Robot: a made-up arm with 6 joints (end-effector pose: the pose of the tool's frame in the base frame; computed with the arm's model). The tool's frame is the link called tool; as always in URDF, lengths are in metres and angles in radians. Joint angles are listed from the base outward.
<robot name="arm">
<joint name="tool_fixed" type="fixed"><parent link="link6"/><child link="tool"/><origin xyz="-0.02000 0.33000 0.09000"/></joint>
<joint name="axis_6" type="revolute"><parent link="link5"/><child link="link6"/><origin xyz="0.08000 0.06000 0.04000"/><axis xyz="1 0 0"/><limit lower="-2.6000" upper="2.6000"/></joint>
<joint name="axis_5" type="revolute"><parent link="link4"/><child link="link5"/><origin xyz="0.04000 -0.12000 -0.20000"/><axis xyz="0 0 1"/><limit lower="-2.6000" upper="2.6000"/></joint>
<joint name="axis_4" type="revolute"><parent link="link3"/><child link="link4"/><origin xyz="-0.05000 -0.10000 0.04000"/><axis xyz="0 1 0"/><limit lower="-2.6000" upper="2.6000"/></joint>
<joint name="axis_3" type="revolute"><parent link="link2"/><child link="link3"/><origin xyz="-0.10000 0.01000 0.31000"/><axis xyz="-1 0 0"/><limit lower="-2.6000" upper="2.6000"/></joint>
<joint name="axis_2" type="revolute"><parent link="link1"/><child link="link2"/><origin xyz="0.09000 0.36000 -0.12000"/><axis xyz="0 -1 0"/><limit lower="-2.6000" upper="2.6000"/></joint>
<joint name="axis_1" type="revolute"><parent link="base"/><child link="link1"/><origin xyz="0.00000 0.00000 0.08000"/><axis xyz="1 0 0"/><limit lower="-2.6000" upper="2.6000"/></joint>
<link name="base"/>
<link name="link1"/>
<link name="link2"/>
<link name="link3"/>
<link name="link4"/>
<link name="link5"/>
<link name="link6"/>
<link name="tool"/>
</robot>
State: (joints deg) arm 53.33 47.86 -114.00 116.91 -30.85 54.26
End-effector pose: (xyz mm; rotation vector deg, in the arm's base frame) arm -194.2 339.0 561.5 79.86 48.99 100.05
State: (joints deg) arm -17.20 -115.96 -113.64 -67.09 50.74 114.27
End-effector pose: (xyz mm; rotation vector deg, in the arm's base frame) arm 121.6 241.7 58.8 91.91 -56.89 -58.50
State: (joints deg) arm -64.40 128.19 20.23 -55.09 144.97 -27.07
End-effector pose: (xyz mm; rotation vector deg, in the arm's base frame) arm -22.3 -387.3 122.8 98.06 22.46 0.46
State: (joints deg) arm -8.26 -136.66 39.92 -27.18 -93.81 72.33
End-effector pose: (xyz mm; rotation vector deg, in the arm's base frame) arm 659.0 234.4 -485.9 -21.25 32.28 -53.64
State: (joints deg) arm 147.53 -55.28 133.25 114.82 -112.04 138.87
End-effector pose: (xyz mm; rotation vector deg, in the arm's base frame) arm 280.4 -616.0 355.9 50.59 -52.23 -39.50
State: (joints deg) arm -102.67 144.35 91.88 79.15 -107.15 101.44
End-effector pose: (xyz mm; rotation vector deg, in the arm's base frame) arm -217.6 -680.6 -291.3 -74.56 136.79 -30.57
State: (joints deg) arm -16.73 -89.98 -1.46 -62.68 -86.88 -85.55
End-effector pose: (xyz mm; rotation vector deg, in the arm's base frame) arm 406.0 -48.3 -425.9 -97.21 79.45 -69.62
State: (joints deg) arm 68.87 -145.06 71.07 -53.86 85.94 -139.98
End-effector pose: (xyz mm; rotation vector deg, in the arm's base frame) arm 89.9 707.1 67.5 55.62 -133.13 22.56
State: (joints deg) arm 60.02 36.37 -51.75 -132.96 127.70 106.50
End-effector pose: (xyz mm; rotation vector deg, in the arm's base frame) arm -307.8 238.1 278.3 31.49 -80.00 24.88
